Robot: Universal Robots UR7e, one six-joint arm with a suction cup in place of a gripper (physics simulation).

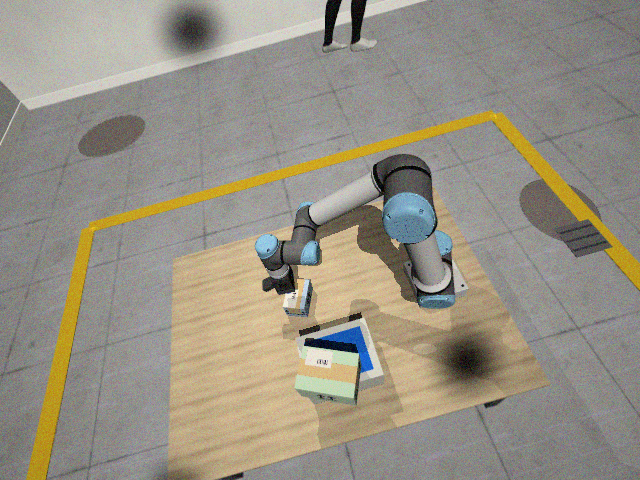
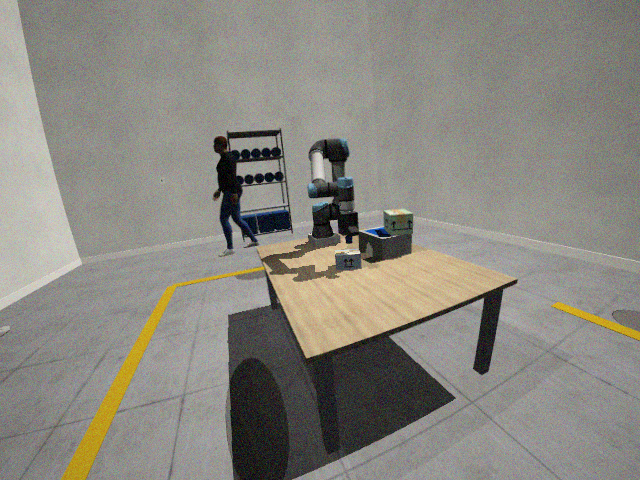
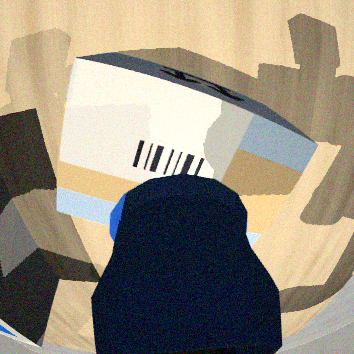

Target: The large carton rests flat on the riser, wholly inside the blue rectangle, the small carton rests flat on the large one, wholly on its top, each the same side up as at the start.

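The small carton [image 1: 298,297] [image 2: 348,260] [image 3: 147,123], with a white barcode label, a tan band and pale blue bands, rests on the wooden table [image 1: 223,381] [image 2: 390,295] to the left of the riser. My suction cup [image 1: 279,284] [image 3: 182,186] hovers just above it, apart from it and holding nothing. The large green and tan carton [image 1: 329,373] [image 2: 398,220] sits on the grey riser [image 1: 376,369] [image 2: 385,248], over its near corner and past its edge. It covers only part of the blue rectangle [image 1: 358,344] [image 2: 379,231].
The arm's base [image 1: 434,286] stands at the table's far right side. A person [image 1: 344,24] [image 2: 228,190] walks on the floor beyond the yellow line [image 1: 270,176]. A shelf rack [image 2: 282,143] stands by the back wall.
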